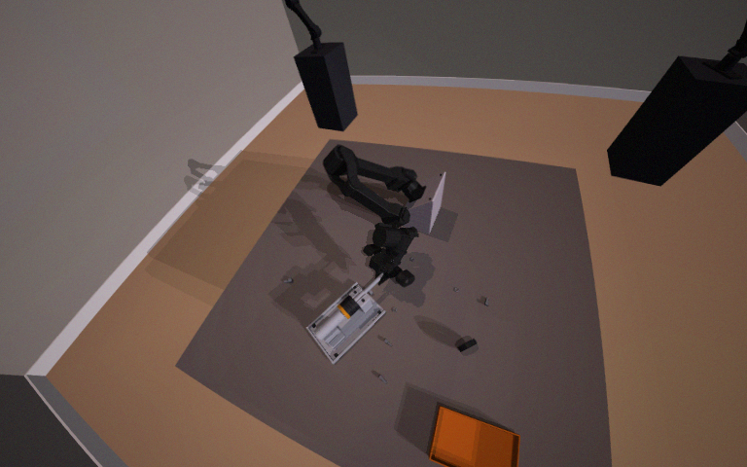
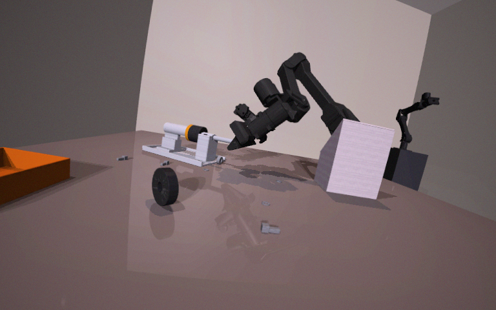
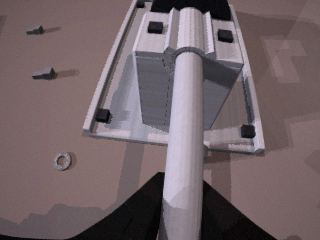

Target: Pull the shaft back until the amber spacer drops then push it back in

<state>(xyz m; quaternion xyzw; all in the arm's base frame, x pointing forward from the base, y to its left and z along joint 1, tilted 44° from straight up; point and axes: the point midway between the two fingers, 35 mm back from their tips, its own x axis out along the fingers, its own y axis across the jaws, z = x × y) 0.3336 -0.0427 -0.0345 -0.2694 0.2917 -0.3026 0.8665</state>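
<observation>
Now: the thin grey shaft 60 mm ahead of my gripper tip, 20 mm to the right of it and 20 mm above it. From my gripper tip the other things lie so: orange tray (300 mm ahead, 400 mm to the left, 50 mm below); then amber spacer (130 mm ahead, 50 mm to the right, 20 mm above).
</observation>
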